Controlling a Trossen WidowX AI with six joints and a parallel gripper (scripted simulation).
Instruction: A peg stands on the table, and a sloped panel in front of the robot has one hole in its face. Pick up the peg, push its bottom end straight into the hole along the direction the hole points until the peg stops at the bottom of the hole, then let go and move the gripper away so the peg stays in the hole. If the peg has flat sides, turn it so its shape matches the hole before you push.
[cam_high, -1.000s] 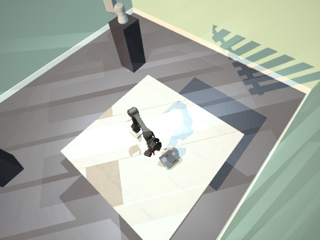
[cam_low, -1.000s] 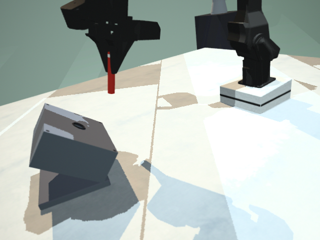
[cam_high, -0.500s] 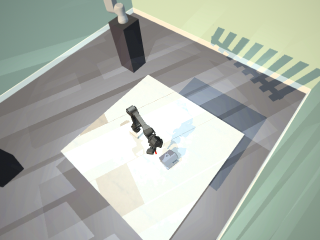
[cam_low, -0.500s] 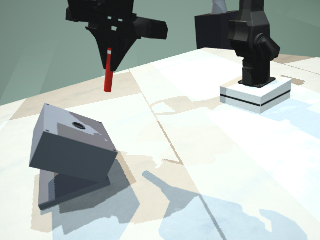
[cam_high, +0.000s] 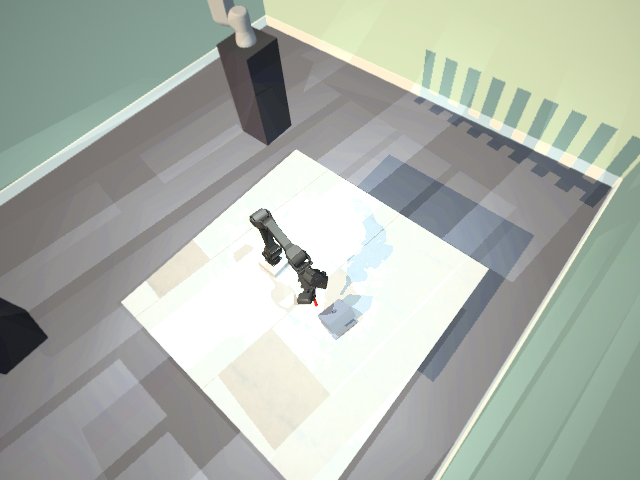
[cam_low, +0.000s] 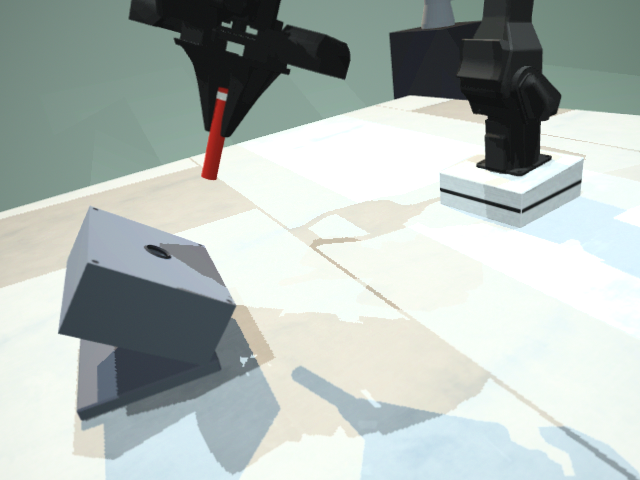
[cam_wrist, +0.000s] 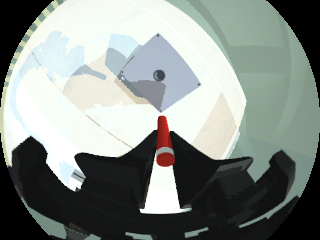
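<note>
My gripper tip is now 100 mm short of the grey panel, 30 mm to the right of it and 90 mm above it. Also, from my gripper tip: red round peg (10 mm behind, 20 mm above).
</note>
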